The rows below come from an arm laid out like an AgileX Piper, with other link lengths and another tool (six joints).
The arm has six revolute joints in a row. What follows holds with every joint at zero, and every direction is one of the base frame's. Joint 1 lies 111.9 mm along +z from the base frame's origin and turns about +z. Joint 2 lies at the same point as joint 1 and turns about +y. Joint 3 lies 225.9 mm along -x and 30.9 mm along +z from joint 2 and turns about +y. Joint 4 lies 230.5 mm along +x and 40.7 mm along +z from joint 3 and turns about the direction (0.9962, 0, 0.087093). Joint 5 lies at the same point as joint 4 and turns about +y. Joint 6 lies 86.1 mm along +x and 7.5 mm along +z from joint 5 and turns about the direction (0.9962, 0, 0.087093). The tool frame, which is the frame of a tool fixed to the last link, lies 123.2 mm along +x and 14.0 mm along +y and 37.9 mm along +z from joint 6; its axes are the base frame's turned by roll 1.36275, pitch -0.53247 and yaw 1.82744 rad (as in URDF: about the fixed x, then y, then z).
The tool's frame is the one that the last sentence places.
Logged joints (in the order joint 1, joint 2, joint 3, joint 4, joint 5, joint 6), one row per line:
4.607, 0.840, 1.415, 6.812, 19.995, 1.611
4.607, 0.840, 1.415, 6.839, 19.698, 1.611
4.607, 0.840, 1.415, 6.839, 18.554, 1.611
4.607, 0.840, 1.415, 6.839, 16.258, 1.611
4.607, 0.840, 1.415, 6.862, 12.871, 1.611
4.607, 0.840, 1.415, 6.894, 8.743, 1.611
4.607, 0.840, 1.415, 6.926, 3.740, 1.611
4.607, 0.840, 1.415, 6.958, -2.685, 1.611
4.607, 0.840, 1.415, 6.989, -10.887, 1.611
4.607, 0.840, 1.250, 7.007, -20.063, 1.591
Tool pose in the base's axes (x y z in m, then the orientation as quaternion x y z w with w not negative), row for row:
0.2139, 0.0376, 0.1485, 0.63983, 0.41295, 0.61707, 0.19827
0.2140, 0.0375, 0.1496, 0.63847, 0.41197, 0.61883, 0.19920
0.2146, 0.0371, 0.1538, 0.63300, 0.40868, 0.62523, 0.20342
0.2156, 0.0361, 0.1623, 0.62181, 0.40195, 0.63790, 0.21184
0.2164, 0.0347, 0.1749, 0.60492, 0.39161, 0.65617, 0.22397
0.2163, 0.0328, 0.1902, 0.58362, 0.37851, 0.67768, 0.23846
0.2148, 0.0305, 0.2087, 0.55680, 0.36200, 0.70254, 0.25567
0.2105, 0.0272, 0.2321, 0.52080, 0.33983, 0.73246, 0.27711
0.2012, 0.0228, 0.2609, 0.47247, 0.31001, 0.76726, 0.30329
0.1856, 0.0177, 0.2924, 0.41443, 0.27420, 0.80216, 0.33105
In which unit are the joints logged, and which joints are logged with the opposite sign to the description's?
The joints are logged in degrees. Opposite sign: joint 2, joint 6.
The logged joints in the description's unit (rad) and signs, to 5 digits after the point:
0.08041, -0.01466, 0.02470, 0.11889, 0.34898, -0.02812
0.08041, -0.01466, 0.02470, 0.11936, 0.34379, -0.02812
0.08041, -0.01466, 0.02470, 0.11936, 0.32383, -0.02812
0.08041, -0.01466, 0.02470, 0.11936, 0.28376, -0.02812
0.08041, -0.01466, 0.02470, 0.11976, 0.22464, -0.02812
0.08041, -0.01466, 0.02470, 0.12032, 0.15259, -0.02812
0.08041, -0.01466, 0.02470, 0.12088, 0.06528, -0.02812
0.08041, -0.01466, 0.02470, 0.12144, -0.04686, -0.02812
0.08041, -0.01466, 0.02470, 0.12198, -0.19001, -0.02812
0.08041, -0.01466, 0.02182, 0.12230, -0.35017, -0.02777

